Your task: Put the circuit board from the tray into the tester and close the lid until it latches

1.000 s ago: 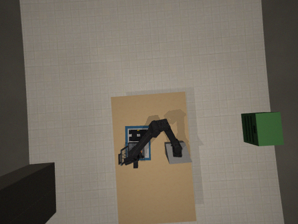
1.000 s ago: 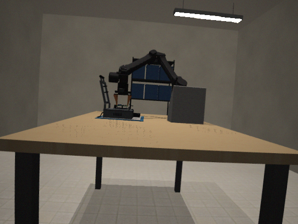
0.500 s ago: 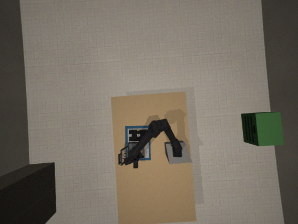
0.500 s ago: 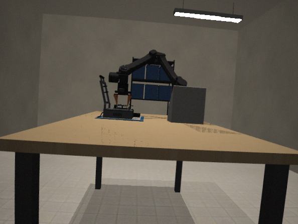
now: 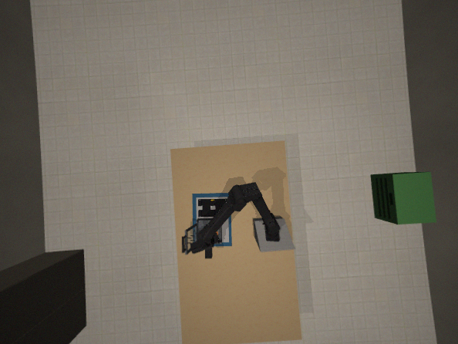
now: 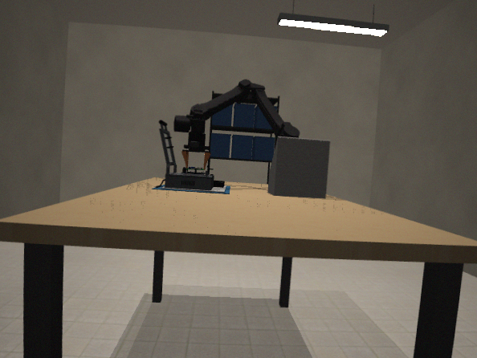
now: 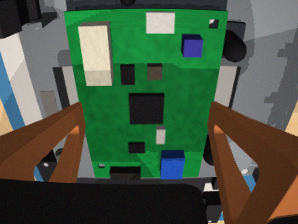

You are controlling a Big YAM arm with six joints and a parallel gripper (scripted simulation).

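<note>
The green circuit board is right at my hand. Round my hand: black latch hook (6 cm to the left, 6 cm behind); dark pin plate (2 cm below, 1 cm to the left, 1 cm ahead); tester lid (12 cm ahead, 9 cm above).
</note>
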